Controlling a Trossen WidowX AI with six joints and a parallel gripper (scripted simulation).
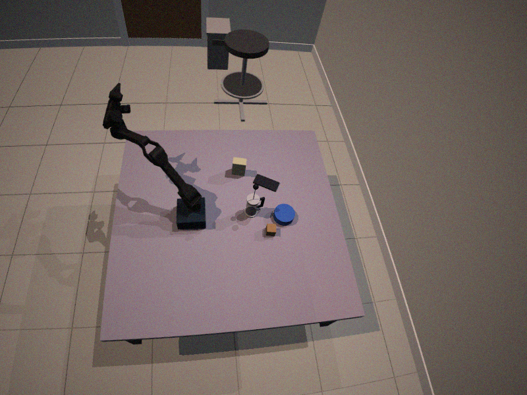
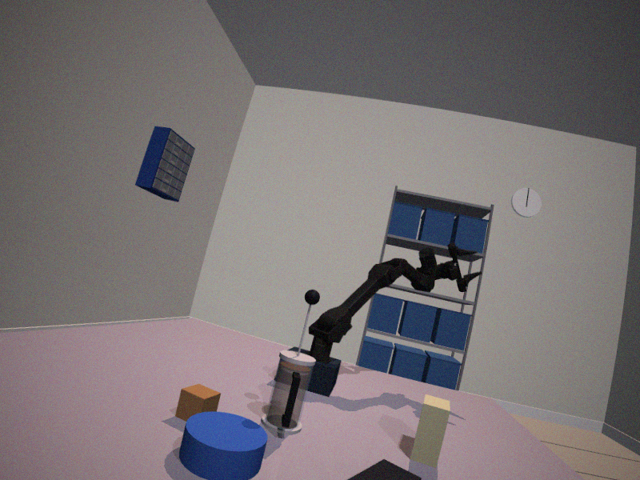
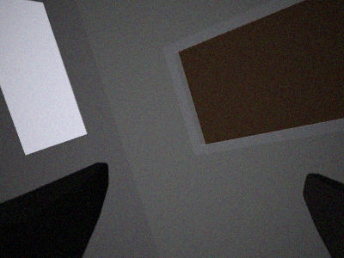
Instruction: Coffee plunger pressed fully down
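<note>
Now: gripper tip 720 mm short of the glass coffee press, 430 mm to the left of it and 380 mm above it. From my gripper tip the other things lie so: pale yellow block 640 mm ahead, 160 mm to the right, 450 mm below; blue round tub 890 mm ahead, 470 mm to the right, 480 mm below.
</note>
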